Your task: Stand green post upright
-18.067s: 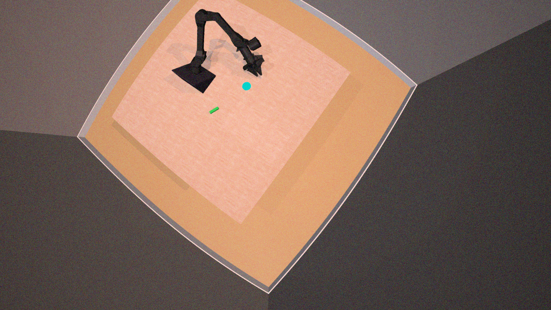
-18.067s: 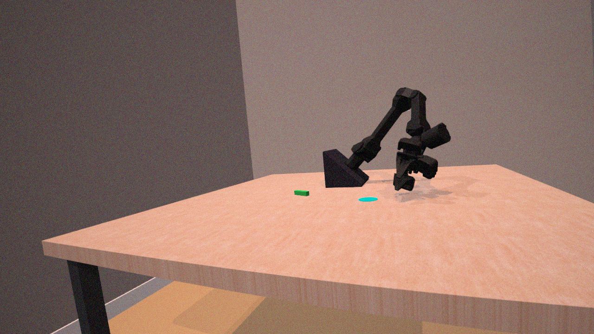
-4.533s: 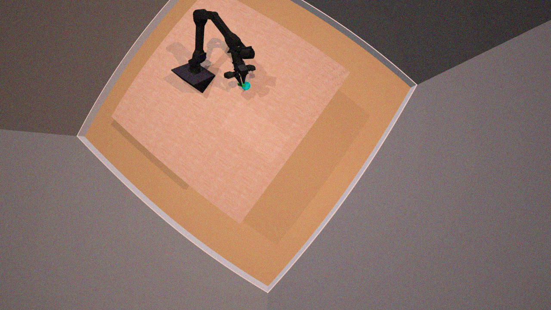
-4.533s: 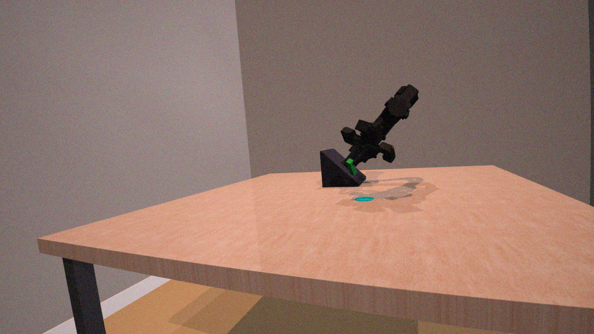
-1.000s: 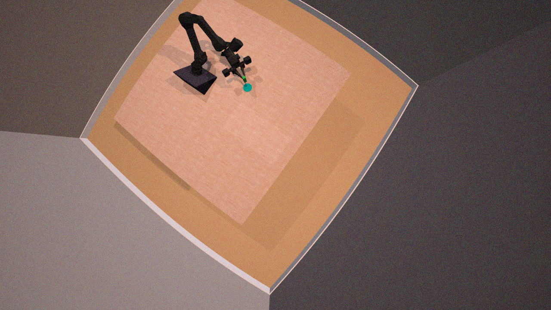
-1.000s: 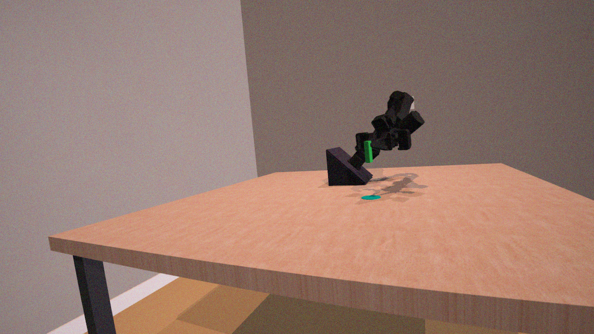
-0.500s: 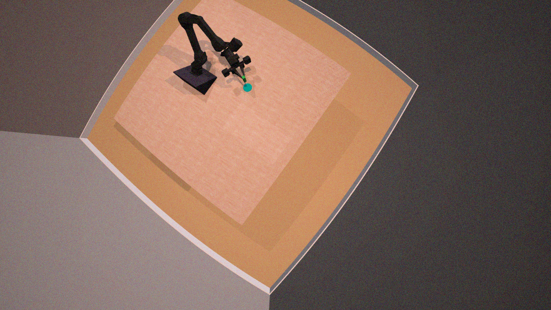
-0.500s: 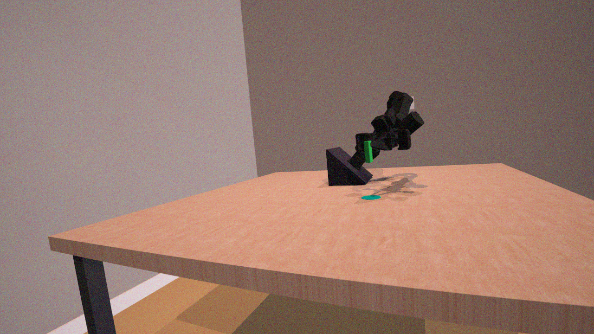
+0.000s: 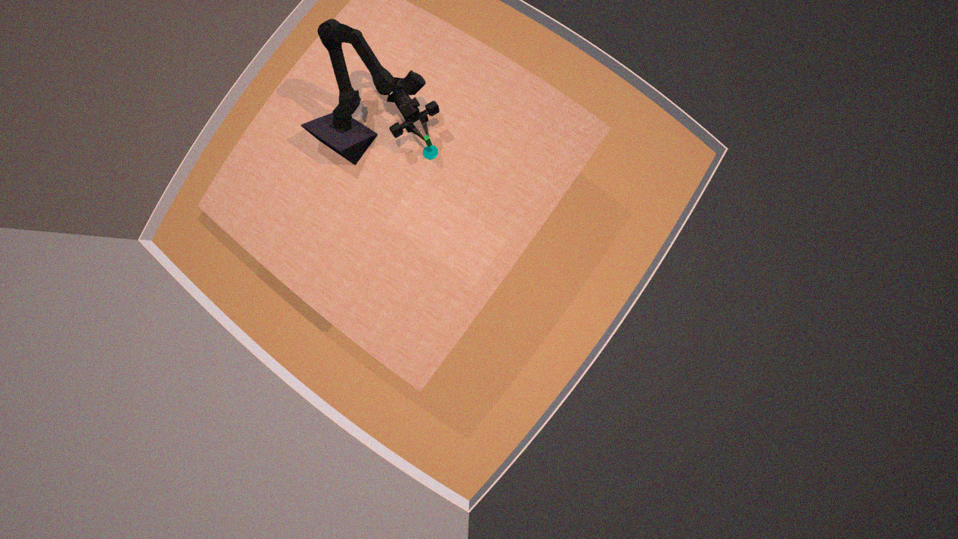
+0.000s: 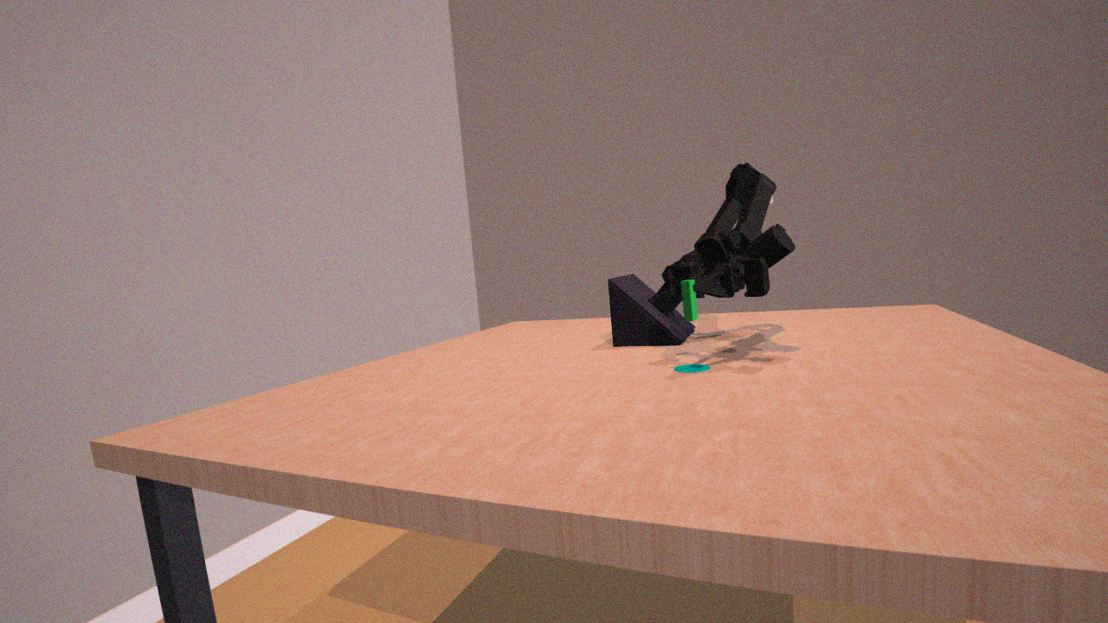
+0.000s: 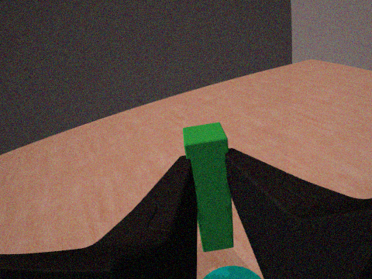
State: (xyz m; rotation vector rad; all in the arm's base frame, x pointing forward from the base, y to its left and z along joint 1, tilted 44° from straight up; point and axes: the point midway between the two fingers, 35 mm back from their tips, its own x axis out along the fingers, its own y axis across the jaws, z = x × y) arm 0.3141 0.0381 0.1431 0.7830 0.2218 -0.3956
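Right now the cyan circle is 14 cm below my gripper tip and 1 cm behind it. The rest, counted from my gripper tip: green post: 2 cm below.
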